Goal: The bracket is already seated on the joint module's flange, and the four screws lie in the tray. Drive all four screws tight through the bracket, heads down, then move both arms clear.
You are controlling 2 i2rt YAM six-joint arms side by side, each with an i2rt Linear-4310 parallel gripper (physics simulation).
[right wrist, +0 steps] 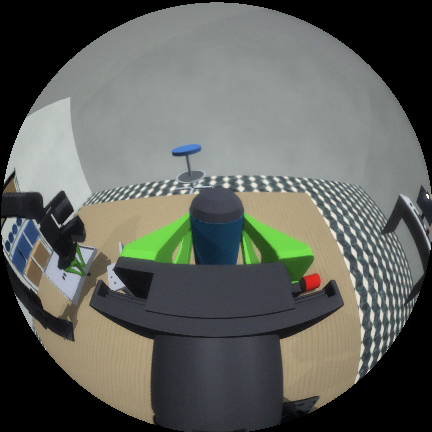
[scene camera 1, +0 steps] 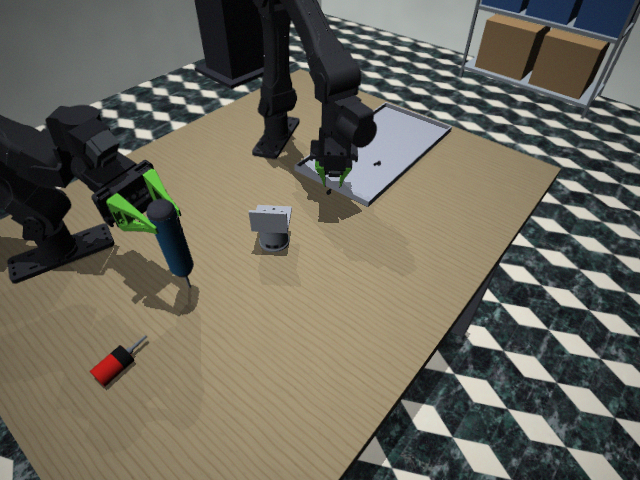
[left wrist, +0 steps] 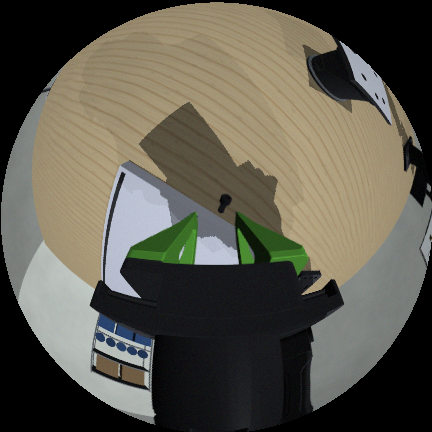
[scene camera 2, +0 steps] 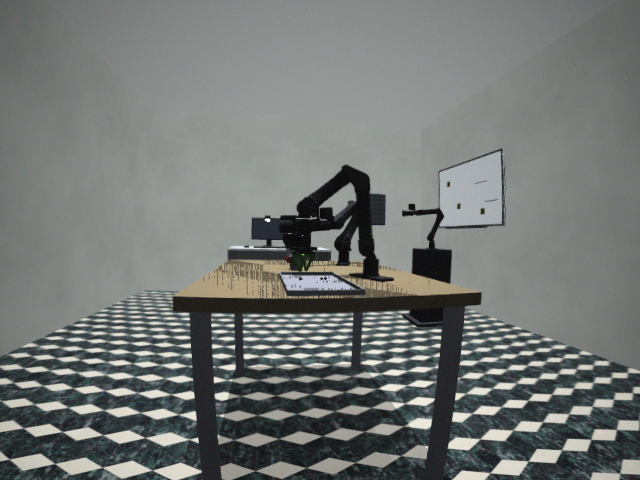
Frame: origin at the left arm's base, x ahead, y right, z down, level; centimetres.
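Where they show: left gripper, between the fingertips: (right wrist: 84, 270) (scene camera 1: 332, 185) (left wrist: 215, 217) (scene camera 2: 302, 271); right gripper, between the fingertips: (right wrist: 215, 217) (scene camera 1: 168, 221); left arm's base, origin of its link: (scene camera 1: 277, 137) (scene camera 2: 370, 278); right arm's base, origin of its link: (scene camera 1: 62, 253) (scene camera 2: 343, 264).
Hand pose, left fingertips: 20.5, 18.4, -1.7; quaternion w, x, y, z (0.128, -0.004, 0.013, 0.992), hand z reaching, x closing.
Each offset is from my left fingertips to the top centre of the thing, as dx, dy, dz.
The silver bracket (scene camera 1: 268, 221) (left wrist: 370, 80) sits on the dark round joint module {-7.3, +19.2, -4.7} (scene camera 1: 273, 240) (left wrist: 328, 75); dark holes show in its plate. One black screw {-0.5, +0.8, +0.6} (scene camera 1: 328, 191) (left wrist: 225, 201) lies on the table just outside the tray {+7.2, -20.4, +0.1} (scene camera 1: 408, 139) (left wrist: 137, 205). A screw {+8.2, -12.9, +0.2} (scene camera 1: 377, 163) (scene camera 2: 300, 278) and a close pair of screws {-0.3, -16.1, +0.2} (scene camera 2: 324, 278) lie in the tray. My left gripper (scene camera 1: 333, 186) (scene camera 2: 302, 269) (left wrist: 215, 217) is partly open and empty, its tips close to the loose screw. My right gripper (scene camera 1: 166, 221) (right wrist: 215, 217) is shut on the blue screwdriver {-17.1, +36.6, -22.2} (scene camera 1: 174, 248) (right wrist: 216, 242), bit pointing down.
A red and black screwdriver {-21.1, +52.1, -1.7} (scene camera 1: 111, 365) (right wrist: 311, 282) lies on the table at the lower left in scene camera 1. The bracket and module stand between the blue screwdriver and the tray. The tray has a low raised rim. A blue stool (right wrist: 186, 149) stands beyond the table.
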